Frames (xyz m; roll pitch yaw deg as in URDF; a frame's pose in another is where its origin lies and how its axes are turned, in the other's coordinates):
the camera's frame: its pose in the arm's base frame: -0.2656 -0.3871 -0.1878 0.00 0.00 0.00
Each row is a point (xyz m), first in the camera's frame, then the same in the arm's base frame.
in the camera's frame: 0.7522 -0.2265 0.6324
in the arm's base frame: 0.4866 -0.6136 0.4446
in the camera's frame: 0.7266 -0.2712 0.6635
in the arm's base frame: 0.4610 -0.6583 0.4757
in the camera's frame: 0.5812 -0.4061 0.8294
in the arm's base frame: 0.3156 -0.7932 0.6416
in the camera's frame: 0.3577 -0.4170 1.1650
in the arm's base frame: 0.0921 -0.8041 0.9772
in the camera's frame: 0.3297 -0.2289 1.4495
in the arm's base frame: 0.0641 -0.6160 1.2617
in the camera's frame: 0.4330 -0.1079 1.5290
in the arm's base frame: 0.1674 -0.4950 1.3412
